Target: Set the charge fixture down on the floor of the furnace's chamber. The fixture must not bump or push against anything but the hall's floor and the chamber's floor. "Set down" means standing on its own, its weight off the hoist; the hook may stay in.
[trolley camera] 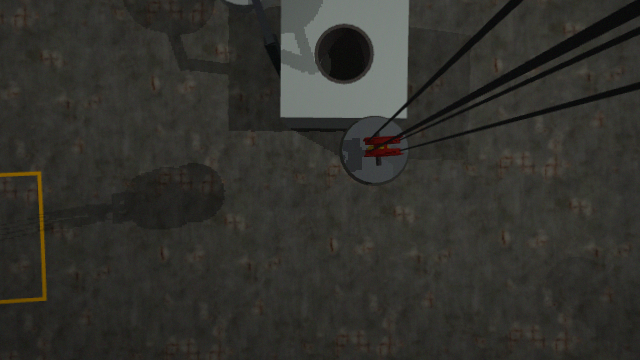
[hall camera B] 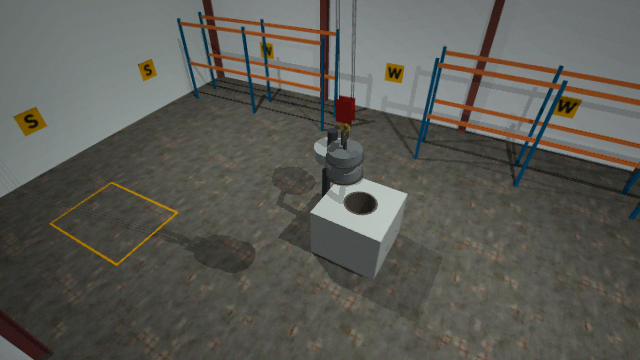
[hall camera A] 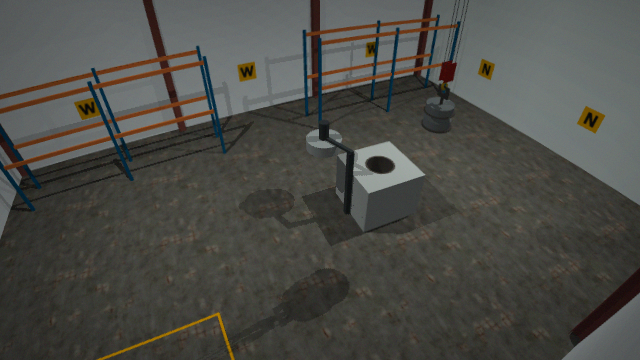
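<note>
The charge fixture (hall camera A: 438, 120) (hall camera B: 344, 159) (trolley camera: 367, 172), a grey stack of round discs, hangs upright from my hook (hall camera A: 443, 88) (hall camera B: 345, 128) (trolley camera: 372, 148) under the red block. Its shadow lies well apart from it on the floor. The white box-shaped furnace (hall camera A: 392, 200) (hall camera B: 345, 240) (trolley camera: 305, 100) has a round dark chamber opening (hall camera A: 380, 165) (hall camera B: 360, 203) (trolley camera: 344, 54) in its top. In the trolley view the fixture is below and right of the opening, overlapping the furnace's lower edge. The chamber's floor is too dark to make out.
A round white lid (hall camera A: 315, 145) (hall camera B: 320, 151) hangs from an arm on a dark post (hall camera A: 348, 185) (hall camera B: 325, 182) beside the furnace. Orange-blue racks (hall camera A: 321, 80) (hall camera A: 111, 131) (hall camera B: 248, 70) (hall camera B: 540, 135) stand along the W wall. A yellow rectangle (hall camera A: 165, 334) (hall camera B: 145, 198) (trolley camera: 42, 235) marks the floor.
</note>
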